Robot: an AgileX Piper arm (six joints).
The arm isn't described. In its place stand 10 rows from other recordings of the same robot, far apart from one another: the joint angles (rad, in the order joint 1, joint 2, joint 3, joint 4, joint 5, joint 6), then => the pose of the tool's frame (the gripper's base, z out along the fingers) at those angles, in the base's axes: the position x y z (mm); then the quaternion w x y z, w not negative.
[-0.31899, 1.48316, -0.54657, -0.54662, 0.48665, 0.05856] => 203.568, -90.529, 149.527, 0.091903, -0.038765, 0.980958, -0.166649
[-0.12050, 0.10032, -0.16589, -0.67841, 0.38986, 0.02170] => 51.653, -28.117, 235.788, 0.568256, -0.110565, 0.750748, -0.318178
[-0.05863, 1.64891, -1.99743, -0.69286, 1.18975, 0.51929] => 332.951, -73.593, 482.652, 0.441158, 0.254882, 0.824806, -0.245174
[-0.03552, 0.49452, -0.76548, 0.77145, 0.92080, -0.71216] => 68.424, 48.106, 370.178, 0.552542, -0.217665, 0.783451, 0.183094
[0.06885, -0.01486, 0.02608, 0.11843, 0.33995, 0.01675] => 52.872, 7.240, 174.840, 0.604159, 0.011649, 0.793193, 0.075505
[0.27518, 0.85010, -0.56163, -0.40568, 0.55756, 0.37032] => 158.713, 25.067, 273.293, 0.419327, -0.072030, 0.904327, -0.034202
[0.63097, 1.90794, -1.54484, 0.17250, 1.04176, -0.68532] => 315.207, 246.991, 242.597, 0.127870, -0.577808, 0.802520, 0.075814
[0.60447, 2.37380, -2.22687, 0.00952, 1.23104, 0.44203] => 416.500, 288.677, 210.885, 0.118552, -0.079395, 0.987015, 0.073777
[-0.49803, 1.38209, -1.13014, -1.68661, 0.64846, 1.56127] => 244.950, -195.332, 382.566, 0.536013, 0.330614, 0.649328, -0.426329
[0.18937, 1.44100, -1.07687, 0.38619, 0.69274, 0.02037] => 292.072, 78.269, 289.686, 0.272131, 0.025270, 0.942915, 0.190310
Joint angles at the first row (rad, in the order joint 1, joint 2, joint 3, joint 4, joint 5, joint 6):
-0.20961 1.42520 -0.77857 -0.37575 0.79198 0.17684
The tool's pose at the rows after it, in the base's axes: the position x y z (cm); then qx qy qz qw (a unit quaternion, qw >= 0):
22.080 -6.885 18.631 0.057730 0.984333 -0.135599 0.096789
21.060 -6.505 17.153 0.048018 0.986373 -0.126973 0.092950
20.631 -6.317 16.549 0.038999 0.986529 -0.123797 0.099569
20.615 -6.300 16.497 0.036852 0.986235 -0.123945 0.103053
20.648 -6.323 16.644 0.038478 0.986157 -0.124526 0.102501
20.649 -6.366 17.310 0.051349 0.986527 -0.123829 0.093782
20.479 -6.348 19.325 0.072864 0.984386 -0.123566 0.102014
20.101 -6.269 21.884 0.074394 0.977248 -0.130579 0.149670
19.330 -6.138 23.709 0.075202 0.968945 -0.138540 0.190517
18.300 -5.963 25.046 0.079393 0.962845 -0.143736 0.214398
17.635 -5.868 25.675 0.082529 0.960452 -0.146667 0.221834
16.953 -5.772 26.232 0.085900 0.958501 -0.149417 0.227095
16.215 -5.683 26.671 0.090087 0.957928 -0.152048 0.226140
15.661 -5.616 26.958 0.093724 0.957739 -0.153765 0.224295
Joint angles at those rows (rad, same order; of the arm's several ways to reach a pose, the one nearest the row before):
-0.20940 1.42612 -0.68180 -0.36982 0.71033 0.16507
-0.20939 1.42520 -0.61217 -0.36910 0.64940 0.16138
-0.20942 1.42115 -0.57752 -0.37397 0.60470 0.15628
-0.20943 1.41999 -0.57307 -0.37721 0.59419 0.15625
-0.20943 1.41760 -0.57814 -0.37549 0.60279 0.15623
-0.20940 1.40545 -0.60128 -0.35585 0.65631 0.15629
-0.20942 1.34796 -0.64272 -0.32411 0.73895 0.15555
-0.20941 1.25667 -0.66976 -0.31767 0.75764 0.13984
-0.20939 1.17480 -0.67482 -0.32258 0.75926 0.13571
-0.20938 1.10304 -0.67482 -0.32233 0.78084 0.13340
-0.20944 1.06526 -0.67480 -0.32231 0.80273 0.13212
-0.20939 1.02937 -0.67480 -0.32233 0.82729 0.13102
-0.20942 0.99654 -0.67482 -0.32232 0.86173 0.12985
-0.20941 0.97321 -0.67482 -0.32232 0.88876 0.12986

